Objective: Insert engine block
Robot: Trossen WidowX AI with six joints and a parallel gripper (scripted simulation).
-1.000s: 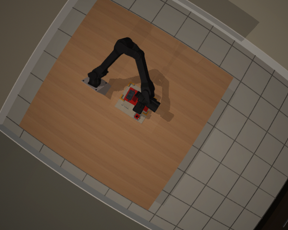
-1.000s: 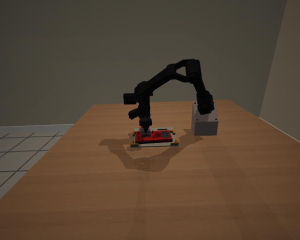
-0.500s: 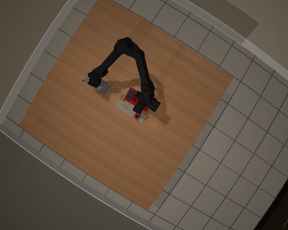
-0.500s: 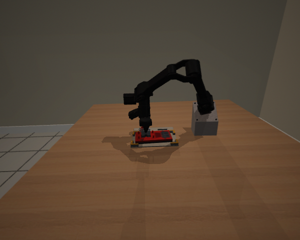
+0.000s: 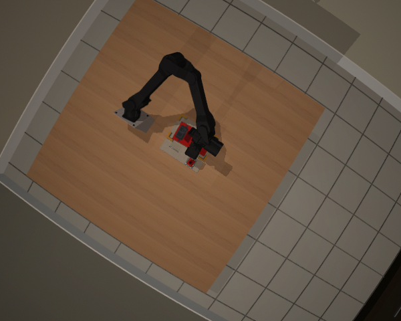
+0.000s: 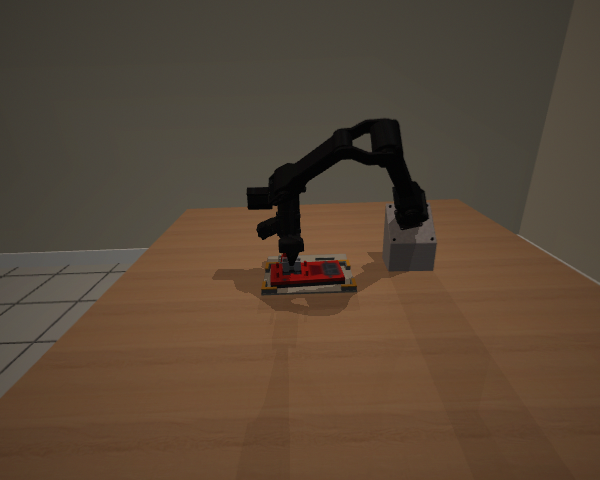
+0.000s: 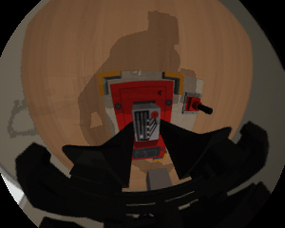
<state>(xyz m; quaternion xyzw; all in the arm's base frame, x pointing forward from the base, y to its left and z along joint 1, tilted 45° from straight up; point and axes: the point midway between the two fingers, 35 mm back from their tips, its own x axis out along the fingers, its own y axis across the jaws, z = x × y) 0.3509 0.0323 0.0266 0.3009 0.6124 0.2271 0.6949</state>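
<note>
My gripper tip is 1 cm above the engine block.
</note>
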